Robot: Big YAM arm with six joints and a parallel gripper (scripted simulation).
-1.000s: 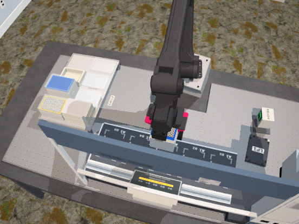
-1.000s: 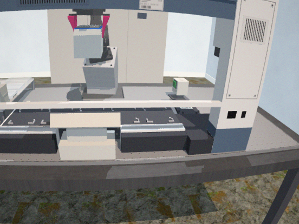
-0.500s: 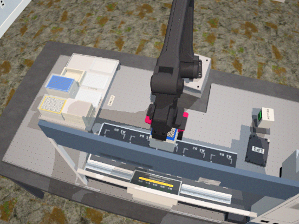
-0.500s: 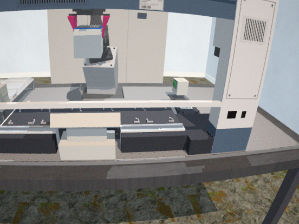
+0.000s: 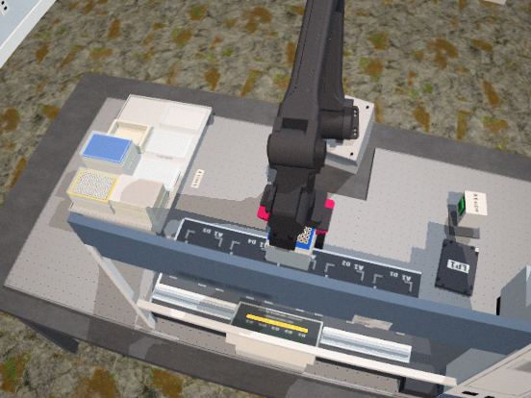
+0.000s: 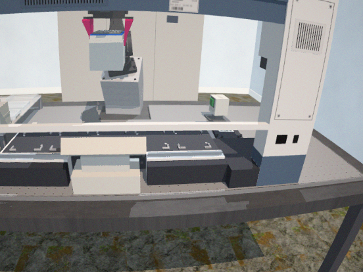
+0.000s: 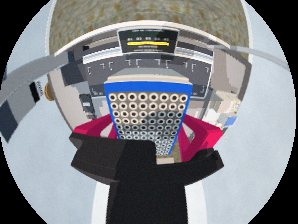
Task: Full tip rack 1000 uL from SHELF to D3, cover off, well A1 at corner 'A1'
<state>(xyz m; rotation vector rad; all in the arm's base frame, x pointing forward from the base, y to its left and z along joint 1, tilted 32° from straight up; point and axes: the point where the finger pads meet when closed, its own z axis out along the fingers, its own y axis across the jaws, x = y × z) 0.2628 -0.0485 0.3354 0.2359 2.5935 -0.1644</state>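
Now: the blue-framed tip rack 1 cm behind my hand. Also, from my hand: pale sealed block (20 cm behind, 41 cm to the right, 22 cm below); clear flat piece (30 cm behind, 39 cm to the right, 27 cm below); blue gantry beam (20 cm ahead, 17 cm above).
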